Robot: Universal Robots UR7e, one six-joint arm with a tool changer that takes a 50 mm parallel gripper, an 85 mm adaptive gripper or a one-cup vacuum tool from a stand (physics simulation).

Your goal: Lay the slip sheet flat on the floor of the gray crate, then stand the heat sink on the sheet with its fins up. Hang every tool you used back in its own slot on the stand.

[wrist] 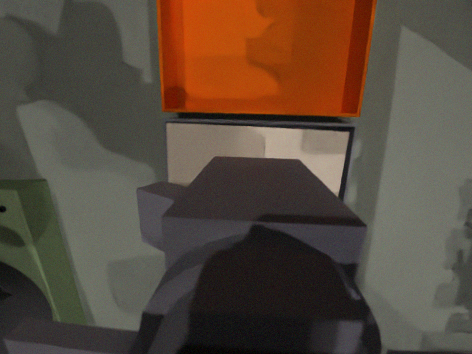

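Note:
My vacuum tool [264, 192] is a dark body in the lower middle of the wrist view, and its cup is hidden behind it. The beige slip sheet [215, 142] lies under the tool, level and square, within the walls of the gray crate [348, 155]. It looks held on the cup. The crate's dark rim shows along the sheet's far and right edges; its near part is hidden by the tool, so I cannot tell whether the sheet touches the floor. The heat sink and the tool stand cannot be made out in this view.
An orange bin [225, 60] stands right beyond the crate, with a narrow gap between them. A green block [52, 240] with a dark round part [22, 295] stands at the left. Shadows fall across the gray-green table top [425, 150].

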